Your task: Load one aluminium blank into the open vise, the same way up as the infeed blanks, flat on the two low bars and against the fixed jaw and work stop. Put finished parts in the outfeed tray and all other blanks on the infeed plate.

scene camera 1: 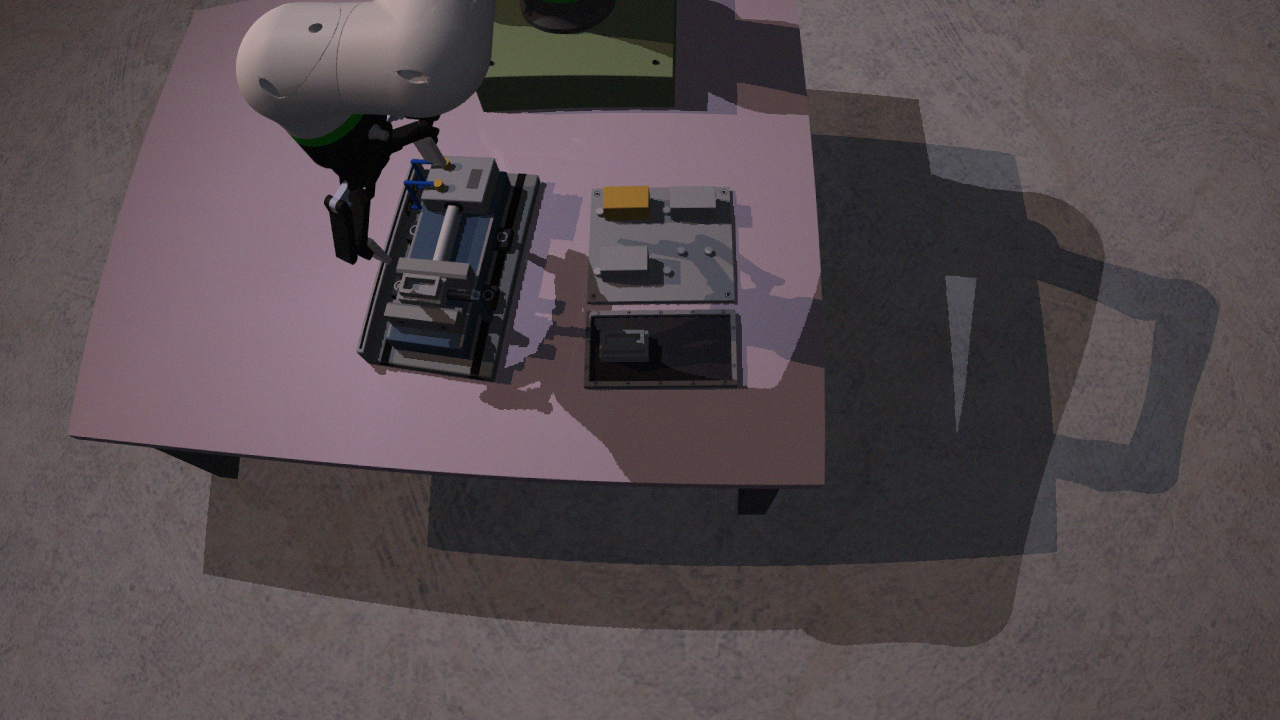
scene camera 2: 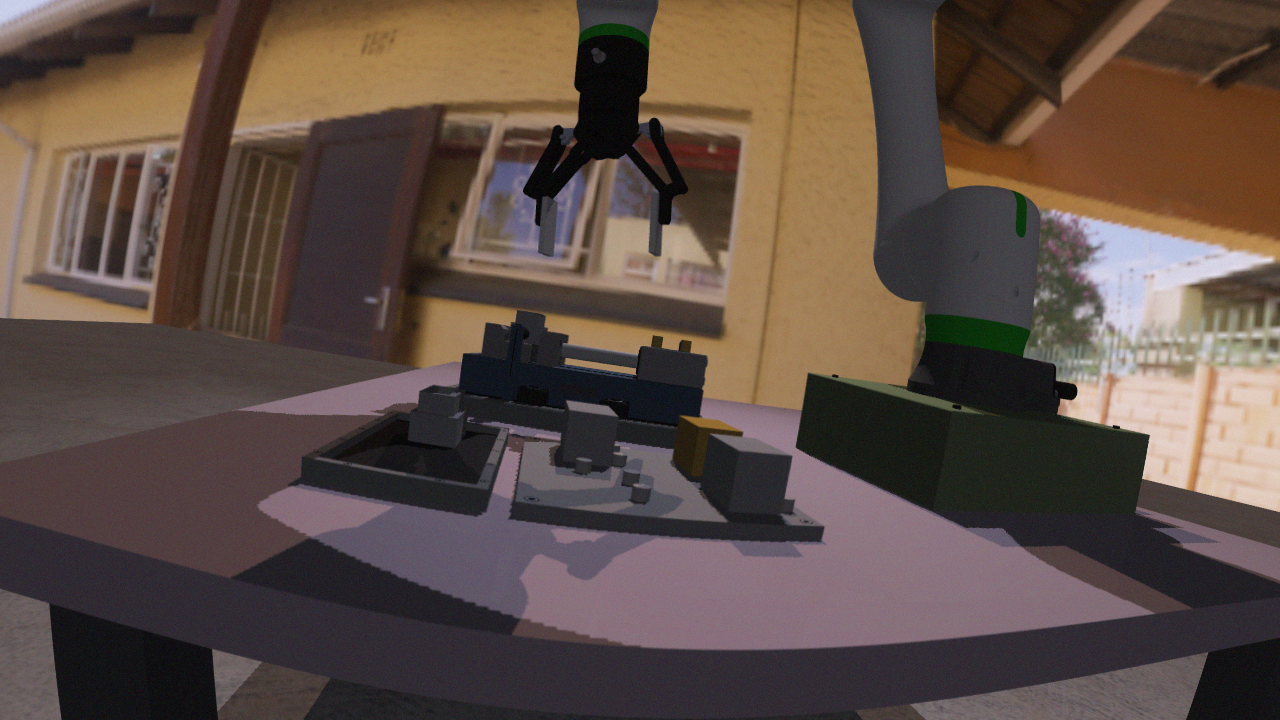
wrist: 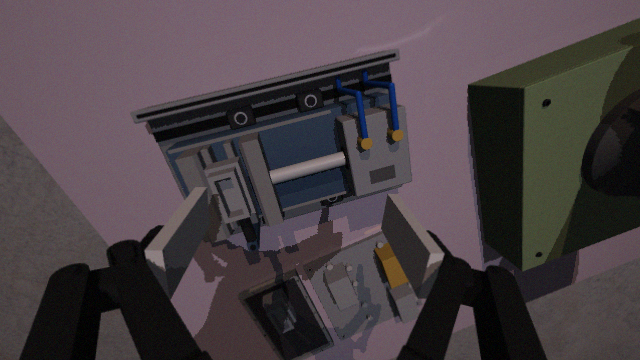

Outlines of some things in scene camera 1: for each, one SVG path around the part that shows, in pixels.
My gripper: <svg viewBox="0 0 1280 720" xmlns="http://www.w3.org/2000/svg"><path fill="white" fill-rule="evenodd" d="M440 115L427 118L387 115L385 130L389 132L389 138L386 141L379 140L373 150L360 161L344 168L332 169L339 176L341 186L334 196L326 196L324 205L330 214L337 258L352 265L356 263L358 255L367 260L371 260L373 257L388 265L391 263L392 259L373 239L368 237L370 202L375 196L376 182L383 168L390 160L390 155L402 150L403 146L414 143L425 161L445 167L447 161L436 145L439 128L433 127L434 121L437 121ZM391 124L392 121L402 120L403 118L419 120L393 129Z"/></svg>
A brass blank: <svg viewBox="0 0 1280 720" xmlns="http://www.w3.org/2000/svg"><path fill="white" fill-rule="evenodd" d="M604 187L603 211L605 220L650 220L649 186Z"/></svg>
